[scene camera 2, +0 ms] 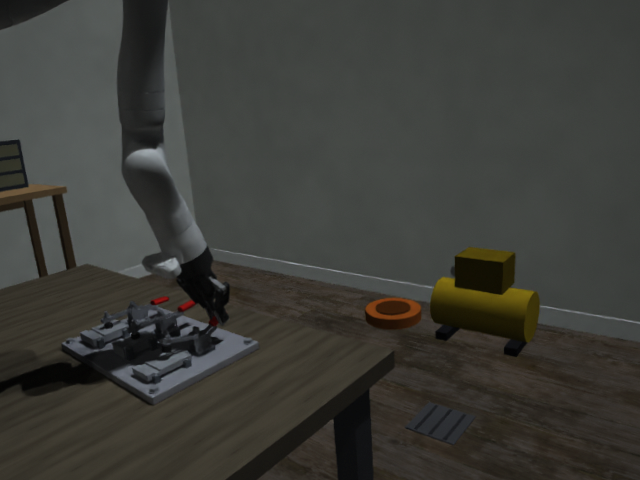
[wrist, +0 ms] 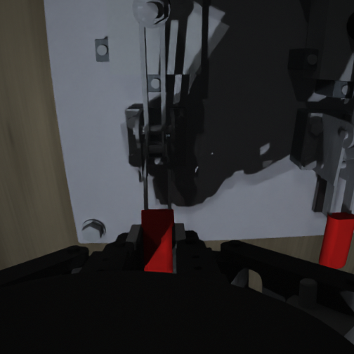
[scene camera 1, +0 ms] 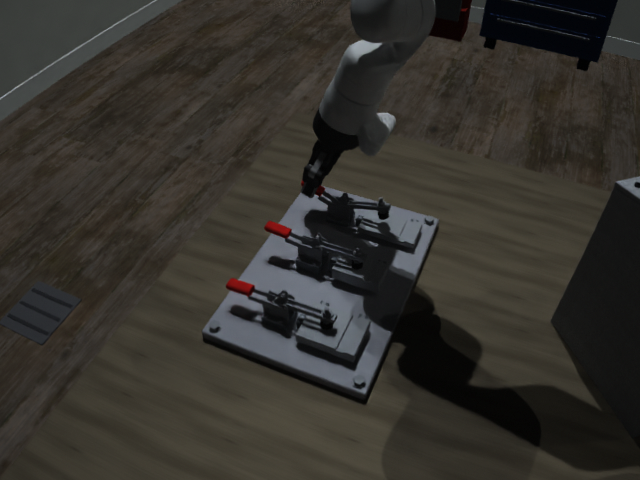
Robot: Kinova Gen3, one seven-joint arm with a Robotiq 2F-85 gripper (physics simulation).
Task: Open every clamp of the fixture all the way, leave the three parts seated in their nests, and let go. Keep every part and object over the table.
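Frame: origin at the arm's base, x left, y back, z up, level; millimetres.
Where they show: gripper, fingertip midpoint: (scene camera 2: 221, 321) (scene camera 1: 309, 190).
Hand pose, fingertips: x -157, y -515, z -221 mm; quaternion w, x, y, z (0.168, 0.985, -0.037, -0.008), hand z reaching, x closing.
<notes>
After its pixels a point has its place.
The fixture plate (scene camera 1: 242, 335) @[y -517, x 111, z -261 mm] (scene camera 2: 227, 347) @[y -495, x -187, z -261 mm] (wrist: 100, 170) bears three clamps with red handles. My gripper (scene camera 1: 310, 187) @[y -515, x -157, z -221 mm] (scene camera 2: 218, 315) @[y -515, x -157, z -221 mm] is shut on the red handle (scene camera 1: 320, 190) @[y -496, x -152, z -213 mm] (wrist: 158, 240) of the far clamp in scene camera 1. That clamp's spindle (scene camera 1: 383, 209) @[y -391, x -140, z -212 mm] stands raised, with a gap above the far part (scene camera 1: 410, 233) @[y -344, x -137, z -245 mm] (scene camera 2: 145, 372) @[y -337, x -152, z -245 mm], which lies in its nest. The middle handle (scene camera 1: 278, 228) @[y -524, x -45, z -208 mm] (scene camera 2: 186, 305) @[y -520, x -53, z -208 mm] (wrist: 336, 242) and near handle (scene camera 1: 240, 286) @[y -536, x 65, z -219 mm] (scene camera 2: 159, 300) @[y -532, x 55, z -221 mm] stick out low; their spindles are down at the middle part (scene camera 1: 348, 275) @[y -409, x -16, z -237 mm] and near part (scene camera 1: 356, 338) @[y -369, x 81, z -240 mm]. Both parts appear seated; shadow darkens the middle one.
The plate lies on the wooden table (scene camera 1: 206, 413) @[y -517, x 226, z -276 mm] (scene camera 2: 310, 372) @[y -514, x -364, z -276 mm]. A tall grey box (scene camera 1: 604, 289) @[y -84, x -16, z -148 mm] stands at the right in scene camera 1. The table edge runs beyond the handle side. A yellow compressor (scene camera 2: 480, 310) and an orange disc (scene camera 2: 377, 317) are beyond the table.
</notes>
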